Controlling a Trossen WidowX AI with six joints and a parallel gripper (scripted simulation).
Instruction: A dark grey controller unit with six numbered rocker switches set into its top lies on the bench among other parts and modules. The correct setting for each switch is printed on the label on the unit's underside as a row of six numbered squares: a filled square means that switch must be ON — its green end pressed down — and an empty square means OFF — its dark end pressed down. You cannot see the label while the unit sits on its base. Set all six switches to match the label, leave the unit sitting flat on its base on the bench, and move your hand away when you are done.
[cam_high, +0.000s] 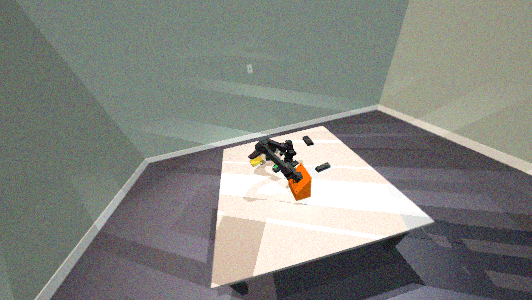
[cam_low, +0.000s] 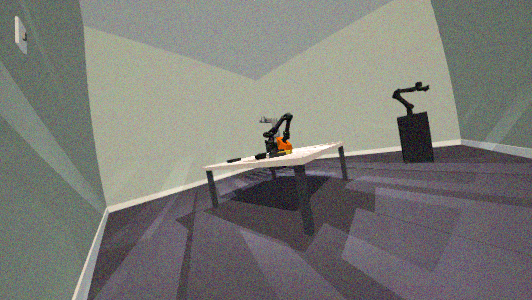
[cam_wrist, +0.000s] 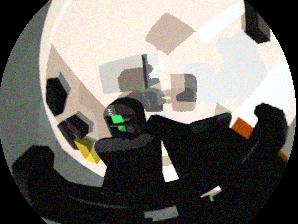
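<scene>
Now: the grey box 70 mm ahead of my gripper tip, 30 mm to the right of it and 30 mm below it. Also, from my gripper tip: yellow block 280 mm to the left, 160 mm ahead, 30 mm below.
</scene>
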